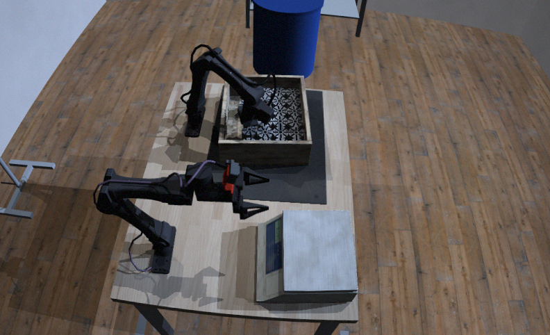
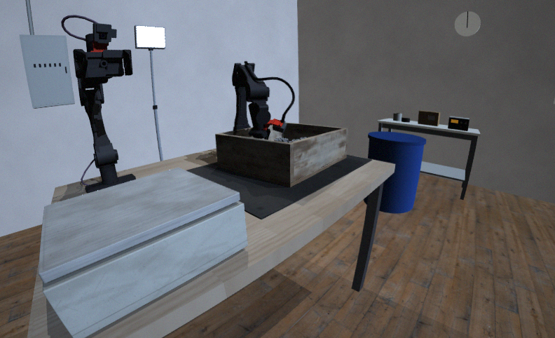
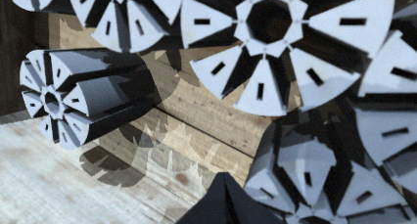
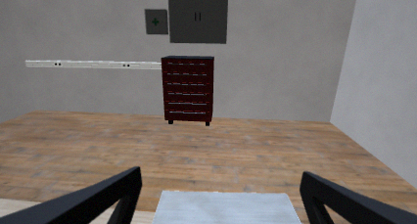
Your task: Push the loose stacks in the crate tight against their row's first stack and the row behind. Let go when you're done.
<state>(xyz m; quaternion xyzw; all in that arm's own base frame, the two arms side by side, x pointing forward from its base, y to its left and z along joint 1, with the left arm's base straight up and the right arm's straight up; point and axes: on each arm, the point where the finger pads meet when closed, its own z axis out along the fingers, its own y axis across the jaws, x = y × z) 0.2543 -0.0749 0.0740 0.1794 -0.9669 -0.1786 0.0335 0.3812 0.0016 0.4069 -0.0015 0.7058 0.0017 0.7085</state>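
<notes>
My left gripper is now 8 cm short of the wooden crate, 5 cm to the right of it and 3 cm above it. From my left hand the other things lie so: scale 62 cm to the right, 30 cm ahead; then dark mat 10 cm ahead, 7 cm below.
</notes>
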